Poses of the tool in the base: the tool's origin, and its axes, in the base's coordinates. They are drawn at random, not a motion.
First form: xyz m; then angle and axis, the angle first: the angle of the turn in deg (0 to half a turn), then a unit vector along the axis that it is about.
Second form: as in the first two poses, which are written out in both.
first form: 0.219, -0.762, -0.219, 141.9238, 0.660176, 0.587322, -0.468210
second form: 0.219, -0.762, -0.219, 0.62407, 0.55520, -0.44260, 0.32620
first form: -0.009, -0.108, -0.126, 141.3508, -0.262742, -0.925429, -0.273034
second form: -0.009, -0.108, -0.126, -0.24794, -0.87329, -0.25765, 0.33092
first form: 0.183, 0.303, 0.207, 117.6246, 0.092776, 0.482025, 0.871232
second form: 0.183, 0.303, 0.207, 0.07937, 0.41236, 0.74532, 0.51784
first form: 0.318, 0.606, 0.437, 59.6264, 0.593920, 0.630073, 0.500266
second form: 0.318, 0.606, 0.437, 0.29528, 0.31326, 0.24872, 0.86765
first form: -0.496, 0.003, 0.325, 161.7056, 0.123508, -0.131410, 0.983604
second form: -0.496, 0.003, 0.325, 0.12194, -0.12974, 0.97110, 0.15897
